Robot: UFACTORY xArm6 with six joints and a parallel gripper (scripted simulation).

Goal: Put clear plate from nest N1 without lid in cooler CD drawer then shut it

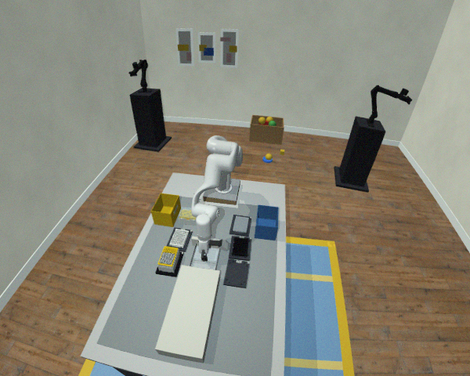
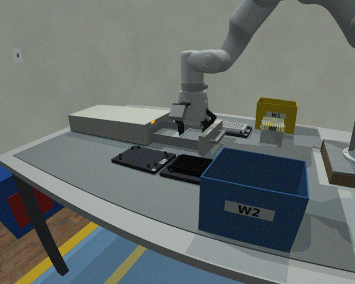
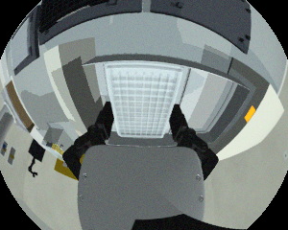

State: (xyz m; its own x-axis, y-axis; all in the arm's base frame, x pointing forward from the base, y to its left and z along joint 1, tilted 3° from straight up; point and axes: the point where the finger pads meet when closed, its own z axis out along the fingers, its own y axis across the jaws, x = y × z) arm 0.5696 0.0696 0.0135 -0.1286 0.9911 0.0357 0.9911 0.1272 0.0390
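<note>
Right now the clear plate is 10 mm below my hand. The rest, counted from my hand: black plate (110 mm behind, 170 mm to the left, 20 mm below); then drawer (30 mm ahead, 10 mm below); then nest (60 mm ahead, 200 mm to the left, 30 mm below).
</note>
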